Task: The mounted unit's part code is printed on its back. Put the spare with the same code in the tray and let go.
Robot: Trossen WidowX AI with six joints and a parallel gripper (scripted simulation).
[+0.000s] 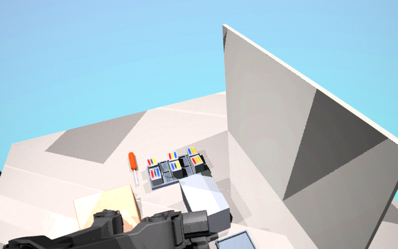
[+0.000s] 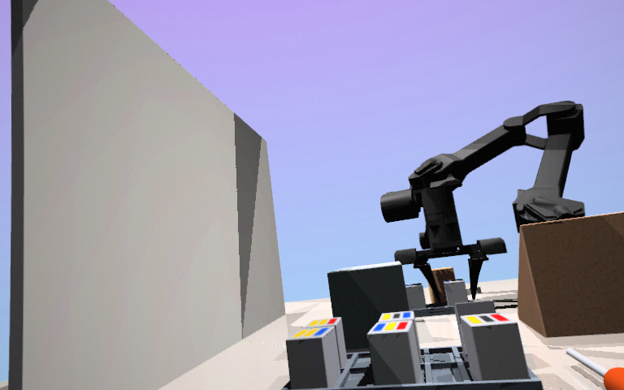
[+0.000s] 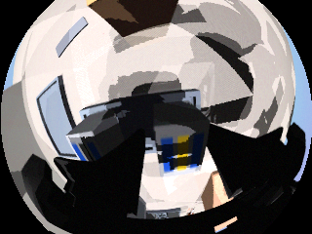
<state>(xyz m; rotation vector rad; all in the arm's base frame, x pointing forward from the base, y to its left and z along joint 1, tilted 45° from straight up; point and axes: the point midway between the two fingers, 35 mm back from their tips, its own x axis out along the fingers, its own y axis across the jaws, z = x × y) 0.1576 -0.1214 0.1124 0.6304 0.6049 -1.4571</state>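
Right now my gripper tip is 180 mm short of the blue-grey tray, 20 mm to the left of it and 10 mm above it. The rest, counted from my gripper tip: mounted unit: 120 mm ahead, 160 mm to the left, 30 mm above; grey wall: 370 mm ahead, 180 mm to the left, 210 mm above.
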